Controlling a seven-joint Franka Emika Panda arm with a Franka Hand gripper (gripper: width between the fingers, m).
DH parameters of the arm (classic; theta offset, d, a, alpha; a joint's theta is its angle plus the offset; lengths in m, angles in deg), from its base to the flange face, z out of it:
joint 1: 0 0.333 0 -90
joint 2: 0 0 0 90
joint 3: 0 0.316 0.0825 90
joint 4: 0 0 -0.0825 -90
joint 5: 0 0.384 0 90
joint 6: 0 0 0.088 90
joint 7: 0 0.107 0 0
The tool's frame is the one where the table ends.
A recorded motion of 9 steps. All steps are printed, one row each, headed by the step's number.
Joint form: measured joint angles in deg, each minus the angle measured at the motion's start. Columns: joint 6, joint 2, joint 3, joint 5, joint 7, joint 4, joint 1.
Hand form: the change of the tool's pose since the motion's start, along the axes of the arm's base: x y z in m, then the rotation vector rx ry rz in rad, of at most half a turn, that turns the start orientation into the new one. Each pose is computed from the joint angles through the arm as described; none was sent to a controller.
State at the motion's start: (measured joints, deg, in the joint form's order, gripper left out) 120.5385 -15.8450 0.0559 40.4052 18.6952 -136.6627 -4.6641
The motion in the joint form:
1: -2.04 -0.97 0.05 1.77 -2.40 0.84 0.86
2: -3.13 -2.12 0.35 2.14 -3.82 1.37 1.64
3: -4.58 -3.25 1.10 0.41 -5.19 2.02 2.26
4: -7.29 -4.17 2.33 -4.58 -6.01 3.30 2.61
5: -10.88 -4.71 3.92 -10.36 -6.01 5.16 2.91
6: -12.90 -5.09 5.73 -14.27 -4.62 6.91 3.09
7: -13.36 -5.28 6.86 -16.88 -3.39 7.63 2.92
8: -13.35 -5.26 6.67 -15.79 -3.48 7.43 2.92
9: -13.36 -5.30 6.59 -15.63 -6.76 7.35 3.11
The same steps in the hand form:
1: -0.0011 0.0116 0.0134 0.0318 -0.0313 0.0548
2: -0.0034 0.0223 0.0259 0.0375 -0.0610 0.1019
3: -0.0072 0.0345 0.0375 0.0111 -0.0835 0.1740
4: -0.0123 0.0470 0.0490 -0.0613 -0.0839 0.2778
5: -0.0175 0.0610 0.0604 -0.1460 -0.0635 0.3823
6: -0.0202 0.0752 0.0724 -0.2134 -0.0512 0.4343
7: -0.0212 0.0807 0.0773 -0.2623 -0.0449 0.4488
8: -0.0213 0.0804 0.0761 -0.2428 -0.0440 0.4410
9: -0.0218 0.0813 0.0759 -0.2422 -0.0708 0.4928

